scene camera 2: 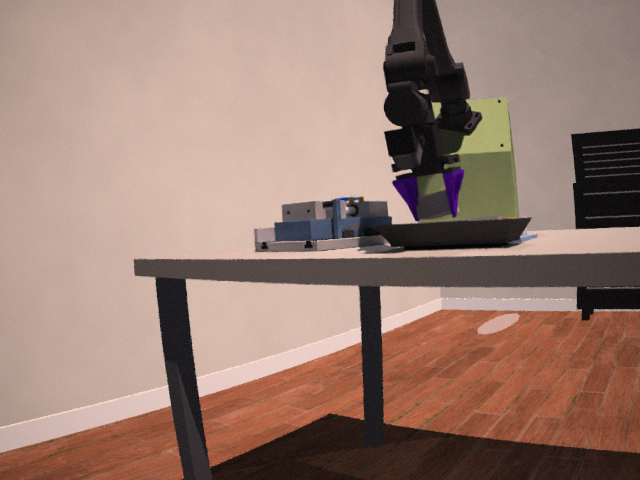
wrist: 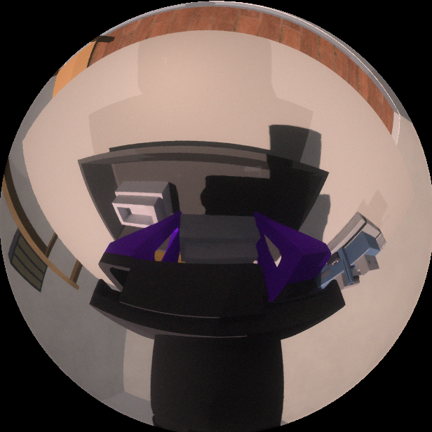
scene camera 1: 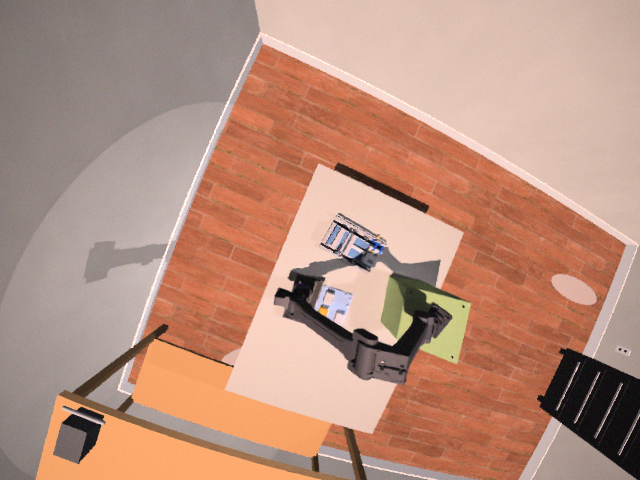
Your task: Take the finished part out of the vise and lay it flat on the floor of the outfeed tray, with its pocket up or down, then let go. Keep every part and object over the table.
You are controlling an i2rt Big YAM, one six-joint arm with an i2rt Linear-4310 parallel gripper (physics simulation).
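Frame: origin at the arm's base, x right, y back, z down, level; millimetres.
Seen in the pictures: gripper, fingertip midpoint: [scene camera 2: 436, 218]; arm's base at its link origin: [scene camera 2: 458, 122] [scene camera 1: 435, 320].
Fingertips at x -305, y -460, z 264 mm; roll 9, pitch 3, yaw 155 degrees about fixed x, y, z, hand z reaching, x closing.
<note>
Pixels of each thing's middle, then the offset from my fingertips to it. "spot": a spot on its surface instead.
- finished part at the middle of its body: [scene camera 2: 436, 205] dz -23, dx +6, dy +10 mm
- grey vise at the middle of its body: [scene camera 2: 334, 223] [scene camera 1: 354, 246] dz -2, dx +345, dy +47 mm
- light blue tray at a spot on its surface: [scene camera 1: 342, 296] spot: dz +39, dx +107, dy +182 mm
- orange block at the middle of its body: [scene camera 1: 322, 313] dz +22, dx -26, dy +150 mm
My gripper [scene camera 2: 435, 217] [wrist: 217, 217] has purple fingers and is shut on a grey block, the finished part [scene camera 2: 435, 202] [wrist: 218, 235]. It holds the part over the dark outfeed tray [scene camera 2: 460, 233] [wrist: 96, 192], with the part's lower edge close to rim height in scene camera 2. The part looks slightly tilted there; its pocket does not show. Another grey part [wrist: 136, 215] with a rectangular pocket sits in the tray, left of the held part in the wrist view. The blue and grey vise [scene camera 1: 352, 246] [scene camera 2: 305, 229] [wrist: 361, 245] stands apart from the tray. The arm hides much of the tray in scene camera 1.
A light blue tray [scene camera 1: 342, 296] with pale blocks and an orange block [scene camera 1: 323, 311] lies beside the outfeed tray. A large green box [scene camera 1: 448, 325] [scene camera 2: 488, 180] stands farther back near the arm. The table edge [scene camera 2: 258, 268] runs close to the outfeed tray.
</note>
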